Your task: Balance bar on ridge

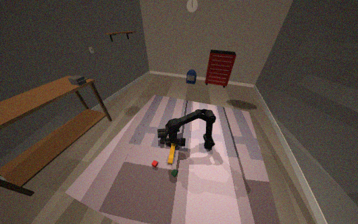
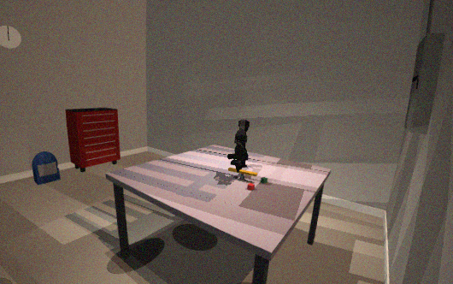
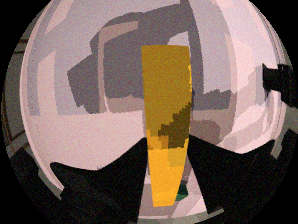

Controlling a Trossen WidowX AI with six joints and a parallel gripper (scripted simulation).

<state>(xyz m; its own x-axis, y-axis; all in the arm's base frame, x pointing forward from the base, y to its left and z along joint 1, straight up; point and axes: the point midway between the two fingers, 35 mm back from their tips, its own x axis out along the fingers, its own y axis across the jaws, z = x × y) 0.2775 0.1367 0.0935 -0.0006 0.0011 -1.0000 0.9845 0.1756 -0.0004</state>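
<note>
Now: the yellow bar 3 cm to the left of my gripper tip. The rest, counted from my gripper tip: green cube: 17 cm to the left, 7 cm behind, 4 cm below; red cube: 15 cm to the left, 9 cm ahead, 4 cm below.
</note>
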